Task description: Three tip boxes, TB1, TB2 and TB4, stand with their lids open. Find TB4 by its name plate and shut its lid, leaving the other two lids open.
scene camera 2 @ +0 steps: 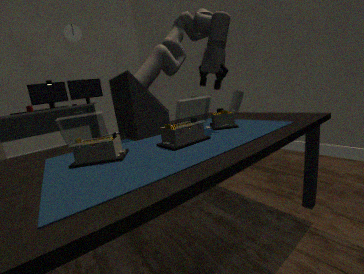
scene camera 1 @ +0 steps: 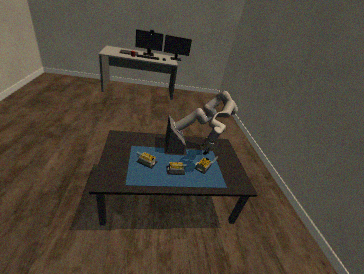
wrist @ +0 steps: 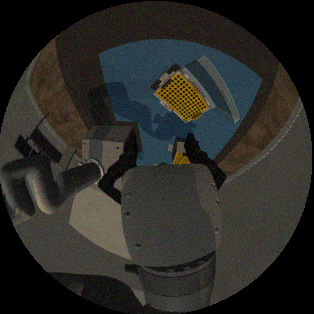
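Seen in the pictures: gripper, fingertip midpoint: [scene camera 2: 209,87] [scene camera 1: 203,150] [wrist: 161,138]; arm's base at its link origin: [scene camera 2: 133,92] [scene camera 1: 176,127] [wrist: 94,170].
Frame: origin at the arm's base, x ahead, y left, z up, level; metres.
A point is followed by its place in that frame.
Three grey tip boxes with yellow tip racks stand with clear lids raised: a left box [scene camera 1: 147,159] @[z -0.095, x 0.414, y -0.229 m] [scene camera 2: 97,151] @[z -0.170, x 0.368, y -0.244 m], a middle box [scene camera 1: 176,169] @[z -0.124, x 0.463, y 0.023 m] [scene camera 2: 185,135] @[z -0.172, x 0.435, y 0.011 m] and a right box [scene camera 1: 203,165] [scene camera 2: 223,120] @[z -0.172, x 0.352, y 0.254 m]. The right box's lid [scene camera 2: 237,101] @[z -0.100, x 0.387, y 0.307 m] stands up on its outer side. In the wrist view a large box [wrist: 181,96] @[z -0.149, x 0.301, y 0.296 m] shows its rack, with its open lid [wrist: 222,90] @[z -0.054, x 0.341, y 0.360 m] at the right; another box [wrist: 180,158] @[z -0.149, x 0.378, y 0.030 m] is partly hidden behind the gripper. No name plate is readable, so I cannot tell which is TB4. My gripper [scene camera 1: 206,151] @[z -0.029, x 0.275, y 0.259 m] [scene camera 2: 210,85] @[z -0.029, x 0.275, y 0.259 m] [wrist: 161,138] @[z -0.029, x 0.275, y 0.259 m] is open and empty, high above the right part of the mat.
The boxes stand on a blue mat [scene camera 1: 150,179] @[z -0.206, x 0.529, y -0.182 m] [scene camera 2: 150,167] @[z -0.206, x 0.519, y -0.147 m] [wrist: 150,55] @[z -0.206, x 0.205, y 0.391 m] on a dark table [scene camera 1: 111,142] @[z -0.209, x 0.102, y -0.612 m]. The grey wedge base [scene camera 1: 174,142] @[z -0.073, x 0.154, y -0.006 m] [scene camera 2: 135,110] @[z -0.084, x 0.159, y -0.051 m] of the arm stands at the mat's back edge. A desk [scene camera 1: 112,51] with two monitors is far behind.
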